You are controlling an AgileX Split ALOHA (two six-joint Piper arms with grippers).
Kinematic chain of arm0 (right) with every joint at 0, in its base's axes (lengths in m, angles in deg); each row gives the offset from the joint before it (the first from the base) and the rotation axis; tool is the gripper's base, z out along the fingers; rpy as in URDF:
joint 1: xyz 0 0 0.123 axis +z
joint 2: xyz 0 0 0 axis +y
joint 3: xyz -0.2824 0 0.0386 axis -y
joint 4: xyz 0.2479 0 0.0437 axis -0.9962 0 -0.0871
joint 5: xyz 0 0 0 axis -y
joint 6: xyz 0.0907 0 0.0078 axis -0.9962 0 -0.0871
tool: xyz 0 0 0 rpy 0 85 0
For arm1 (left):
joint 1: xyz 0 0 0.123 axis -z
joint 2: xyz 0 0 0 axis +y
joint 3: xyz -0.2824 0 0.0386 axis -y
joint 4: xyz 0.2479 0 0.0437 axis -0.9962 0 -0.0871
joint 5: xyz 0 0 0 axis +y
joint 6: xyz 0.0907 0 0.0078 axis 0.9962 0 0.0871
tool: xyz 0 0 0 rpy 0 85 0
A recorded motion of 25 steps. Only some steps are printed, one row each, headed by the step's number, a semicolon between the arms.
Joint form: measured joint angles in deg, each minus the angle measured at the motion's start. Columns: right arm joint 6, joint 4, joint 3, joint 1, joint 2, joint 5; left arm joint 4, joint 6, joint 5, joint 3, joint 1, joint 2.
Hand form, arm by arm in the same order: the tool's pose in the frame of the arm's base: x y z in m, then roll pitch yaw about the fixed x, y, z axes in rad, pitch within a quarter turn. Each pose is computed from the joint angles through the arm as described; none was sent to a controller.
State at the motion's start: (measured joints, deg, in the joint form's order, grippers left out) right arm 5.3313 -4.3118 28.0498 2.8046 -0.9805 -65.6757; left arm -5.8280 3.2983 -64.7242 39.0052 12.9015 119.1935
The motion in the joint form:
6: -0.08 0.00 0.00 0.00 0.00 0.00; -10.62 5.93 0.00 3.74 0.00 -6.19
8: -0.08 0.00 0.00 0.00 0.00 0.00; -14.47 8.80 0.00 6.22 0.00 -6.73
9: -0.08 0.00 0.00 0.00 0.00 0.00; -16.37 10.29 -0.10 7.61 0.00 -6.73
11: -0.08 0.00 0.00 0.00 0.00 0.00; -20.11 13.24 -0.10 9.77 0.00 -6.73
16: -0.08 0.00 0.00 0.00 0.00 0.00; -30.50 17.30 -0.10 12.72 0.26 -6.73
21: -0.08 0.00 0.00 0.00 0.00 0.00; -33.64 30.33 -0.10 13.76 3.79 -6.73
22: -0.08 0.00 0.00 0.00 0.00 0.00; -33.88 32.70 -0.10 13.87 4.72 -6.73
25: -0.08 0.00 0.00 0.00 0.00 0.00; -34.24 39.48 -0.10 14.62 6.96 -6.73
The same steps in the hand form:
6: -0.0105 0.0057 0.2676 -3.1114 1.0207 -2.9768; 0.3445 -0.1028 0.1469 1.6604 1.2899 1.1727
8: -0.0105 0.0057 0.2676 -3.1114 1.0207 -2.9768; 0.3506 -0.1096 0.1590 1.5236 1.1970 0.9826
9: -0.0105 0.0057 0.2676 -3.1114 1.0207 -2.9768; 0.3541 -0.1130 0.1641 1.4815 1.1469 0.9150
11: -0.0105 0.0057 0.2676 -3.1114 1.0207 -2.9768; 0.3585 -0.1191 0.1717 1.4511 1.0493 0.8339
16: -0.0105 0.0057 0.2676 -3.1114 1.0207 -2.9768; 0.3585 -0.1339 0.1796 1.4795 0.8686 0.7043
21: -0.0105 0.0057 0.2676 -3.1114 1.0207 -2.9768; 0.3496 -0.1595 0.1823 1.5019 0.6060 0.6261
22: -0.0105 0.0057 0.2676 -3.1114 1.0207 -2.9768; 0.3471 -0.1654 0.1826 1.5037 0.5617 0.6098
25: -0.0105 0.0057 0.2676 -3.1114 1.0207 -2.9768; 0.3422 -0.1800 0.1855 1.4989 0.4327 0.5705

